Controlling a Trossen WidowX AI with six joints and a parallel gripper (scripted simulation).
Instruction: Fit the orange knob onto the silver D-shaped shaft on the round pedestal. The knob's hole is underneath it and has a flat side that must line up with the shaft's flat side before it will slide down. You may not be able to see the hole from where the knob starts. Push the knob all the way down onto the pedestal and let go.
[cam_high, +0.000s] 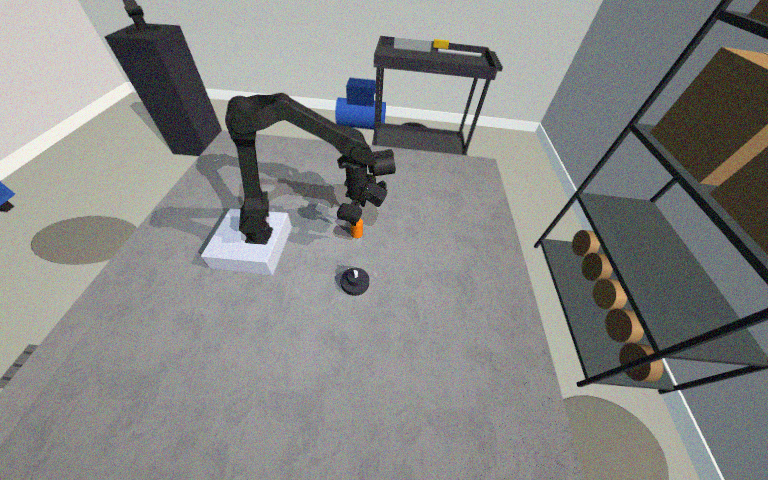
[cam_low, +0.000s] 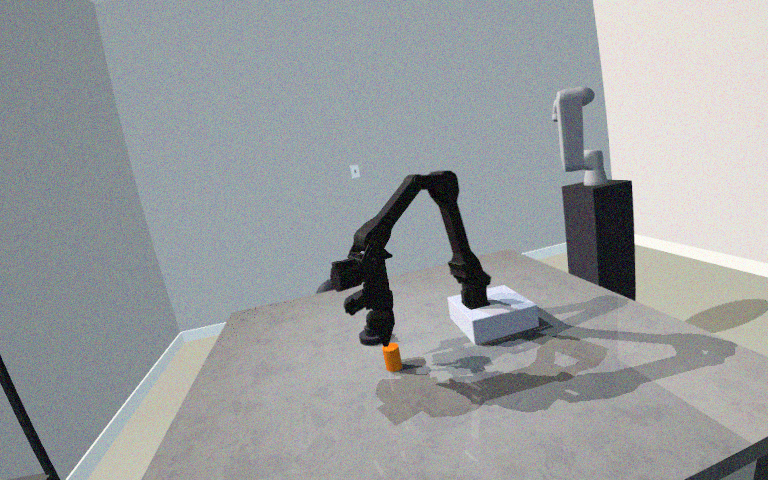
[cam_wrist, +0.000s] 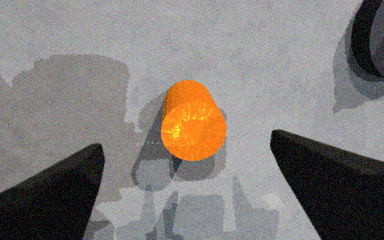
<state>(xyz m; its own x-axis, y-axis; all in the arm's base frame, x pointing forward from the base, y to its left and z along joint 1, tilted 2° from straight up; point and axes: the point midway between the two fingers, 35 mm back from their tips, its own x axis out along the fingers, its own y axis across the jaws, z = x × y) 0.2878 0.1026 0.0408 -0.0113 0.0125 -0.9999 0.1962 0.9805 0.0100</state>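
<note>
My gripper tip is now 10 mm past the orange knob and 40 mm above it. From my gripper tip the other things lie so: round black pedestal (10 mm ahead, 190 mm to the right, 60 mm below).
</note>
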